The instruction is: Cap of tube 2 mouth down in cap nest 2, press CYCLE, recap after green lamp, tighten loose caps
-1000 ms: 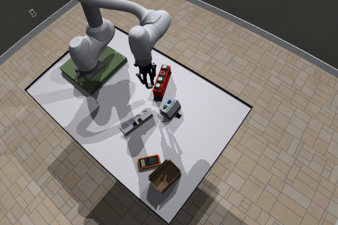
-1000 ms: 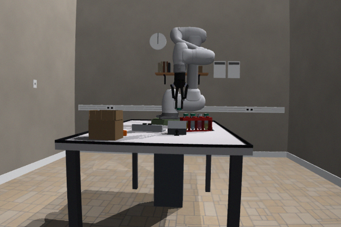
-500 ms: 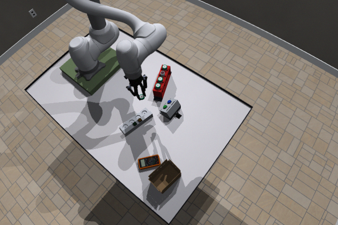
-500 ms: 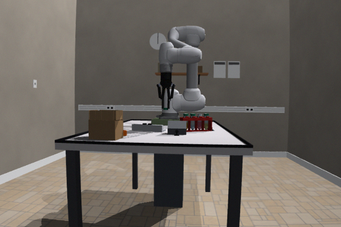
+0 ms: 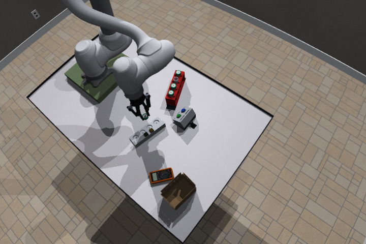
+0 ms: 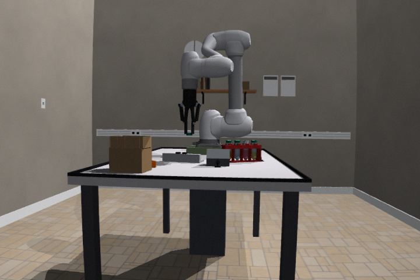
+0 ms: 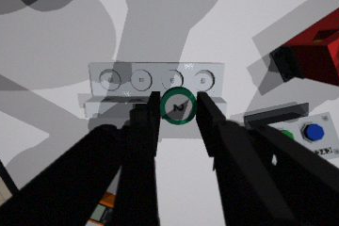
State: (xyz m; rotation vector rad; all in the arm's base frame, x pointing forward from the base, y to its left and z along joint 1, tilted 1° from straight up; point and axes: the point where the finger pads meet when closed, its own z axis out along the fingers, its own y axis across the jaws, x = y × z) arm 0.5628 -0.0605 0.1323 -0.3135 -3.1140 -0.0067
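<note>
The blue key is 110 mm ahead of my hand, 190 mm to the left of it and 120 mm below it. Round my hand: orange multimeter: 260 mm ahead, 180 mm to the right, 170 mm below; then grey key housing: 130 mm ahead, 170 mm to the left, 130 mm below; then green key: 110 mm ahead, 150 mm to the left, 120 mm below.
</note>
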